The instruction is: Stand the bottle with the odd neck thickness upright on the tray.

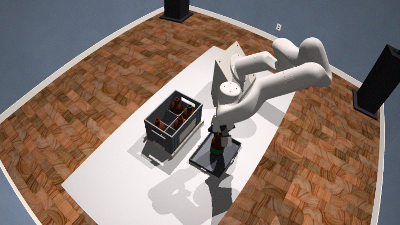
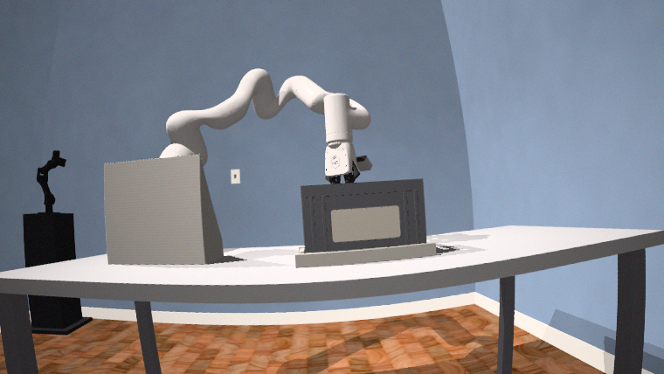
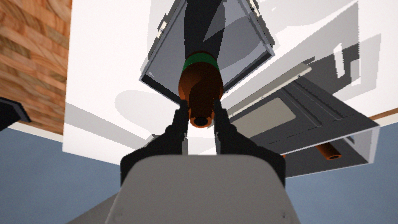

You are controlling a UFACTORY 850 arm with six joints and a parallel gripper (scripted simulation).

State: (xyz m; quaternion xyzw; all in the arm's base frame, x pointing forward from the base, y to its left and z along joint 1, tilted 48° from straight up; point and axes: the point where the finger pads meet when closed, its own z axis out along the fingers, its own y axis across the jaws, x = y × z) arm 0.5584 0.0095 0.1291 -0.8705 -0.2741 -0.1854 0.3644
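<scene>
Now: the bottle 7 cm below my hand. Round my hand: dark grey crate 2 cm behind, 27 cm to the right, 9 cm below; dark tray 16 cm below.
</scene>
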